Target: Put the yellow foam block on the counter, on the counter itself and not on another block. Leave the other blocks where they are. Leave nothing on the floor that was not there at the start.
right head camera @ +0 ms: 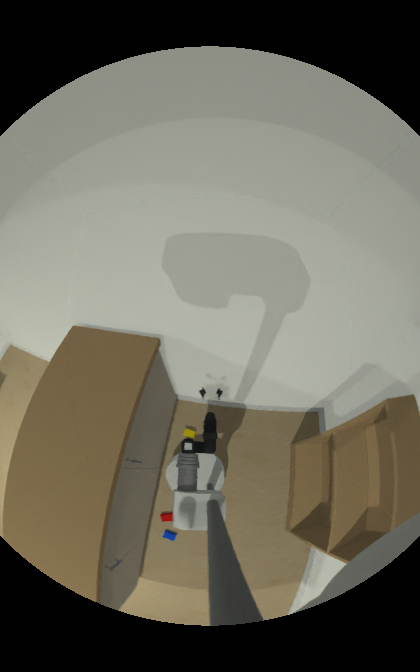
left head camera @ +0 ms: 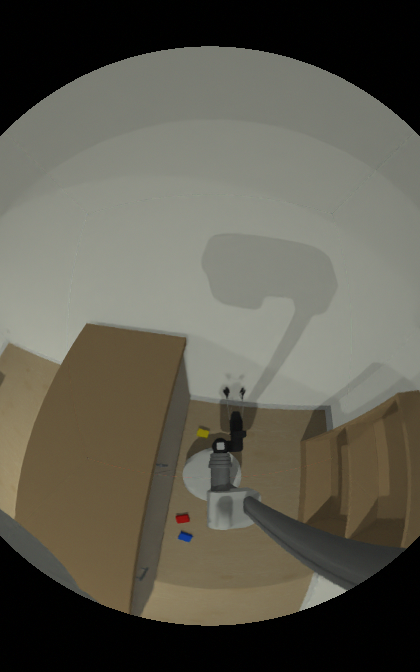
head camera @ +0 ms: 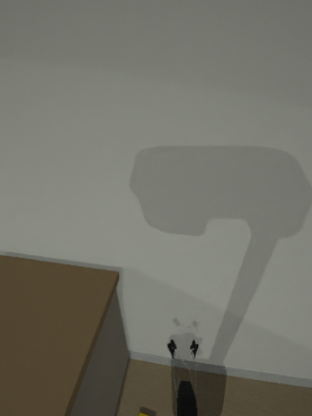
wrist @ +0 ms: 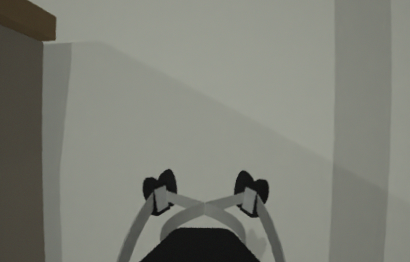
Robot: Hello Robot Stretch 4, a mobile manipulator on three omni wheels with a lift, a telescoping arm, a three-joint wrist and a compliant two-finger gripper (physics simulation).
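Frame: origin at the robot's base, x ahead, y left, z up, level; millimetres.
Where they show: gripper, fingertip midpoint: [head camera: 182, 340] [wrist: 205, 184].
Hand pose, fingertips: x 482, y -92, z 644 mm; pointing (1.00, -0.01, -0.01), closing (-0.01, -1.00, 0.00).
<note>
After its pixels a point has its place.
The yellow foam block [head camera: 144, 414] {y 74, x 373, z 18 mm} [left head camera: 203, 433] [right head camera: 189, 433] lies on the floor between the counter and the robot's arm, near the back wall; it does not show in the wrist view. The counter [head camera: 47, 320] {y 348, x 425, z 882 mm} [left head camera: 100, 425] [right head camera: 75, 425] [wrist: 30, 20] {y 164, x 570, z 854 mm} stands on the left, with a brown top and grey front. My gripper [head camera: 183, 347] [left head camera: 234, 392] [right head camera: 211, 393] [wrist: 205, 184] {y -92, x 482, z 644 mm} is open and empty, raised in front of the back wall, to the right of the counter's end and beyond the yellow block. A red block [left head camera: 182, 518] [right head camera: 166, 517] and a blue block [left head camera: 185, 536] [right head camera: 169, 535] lie on the floor by the counter's front.
An open wooden shelf unit [left head camera: 301, 475] [right head camera: 290, 487] stands on the right. The back wall [head camera: 210, 110] {y -115, x 627, z 1446 mm} [wrist: 200, 100] {y -82, x 632, z 747 mm} is close in front of the fingers and carries the robot's shadow. Handles stick out from the counter's front. The robot's base is beside the counter.
</note>
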